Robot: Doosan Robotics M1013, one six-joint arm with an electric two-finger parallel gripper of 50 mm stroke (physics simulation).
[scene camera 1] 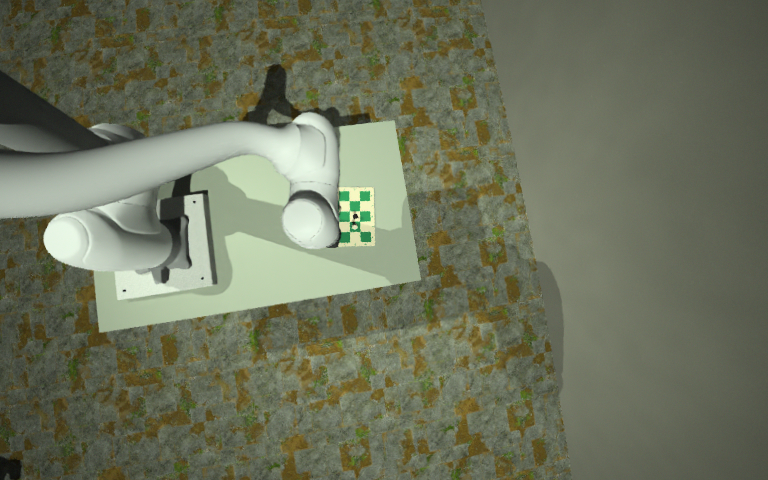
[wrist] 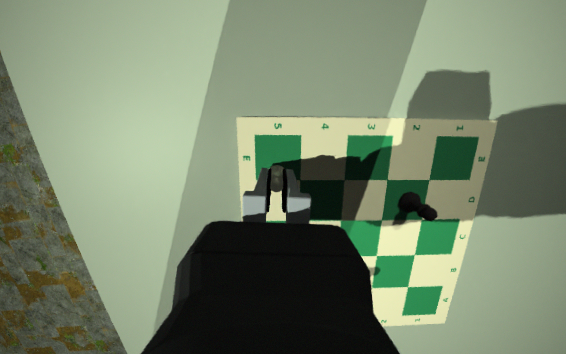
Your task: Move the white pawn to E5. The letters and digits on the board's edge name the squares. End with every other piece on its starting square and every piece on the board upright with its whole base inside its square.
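Frame: origin at the arm's base, x ahead, y left, z up, level; centimetres.
Seen in the pictures: gripper, fingertip midpoint: (wrist: 276, 181); arm's base at its link origin: (scene camera 1: 163, 245).
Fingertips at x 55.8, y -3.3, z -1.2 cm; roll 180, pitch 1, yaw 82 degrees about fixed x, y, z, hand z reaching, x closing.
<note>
Pixels of each thing's top centre, then the offset from my fingertips to it. "*": a spot on its surface instead.
- white pawn at its top centre: (wrist: 276, 187) dx -0.2, dy +0.0, dz +2.2 cm
- green E5 square at a spot on its surface: (wrist: 276, 146) * dx -2.7, dy +0.2, dz -1.1 cm
- board at its top centre: (wrist: 359, 238) (scene camera 1: 344, 216) dx +6.5, dy +7.2, dz -1.1 cm
- black piece at its top centre: (wrist: 433, 216) dx +3.2, dy +11.7, dz +2.0 cm
- dark piece at its top centre: (scene camera 1: 354, 215) dx +10.5, dy +6.8, dz +2.0 cm
- pale piece at its top centre: (scene camera 1: 354, 225) dx +9.9, dy +3.1, dz +3.2 cm
The white pawn (wrist: 276, 182), greyish in the shade, shows by its upper end between the fingertips in the wrist view; its base is hidden. My gripper (wrist: 276, 181) is shut on it, at the board's E5 corner. The pawn's end shows near the lower edge of the green E5 square (wrist: 276, 146). Its height above the board (wrist: 242, 131) (scene camera 1: 373, 221) is unclear. In scene camera 1 the arm hides the gripper, the pawn and the E5 side.
A black piece (wrist: 410, 202) stands on D2. In scene camera 1 a dark piece (scene camera 1: 355, 216) and a pale piece (scene camera 1: 354, 226) stand close together, apparently on B3 and B4. The gripper body hides the board's lower left in the wrist view.
</note>
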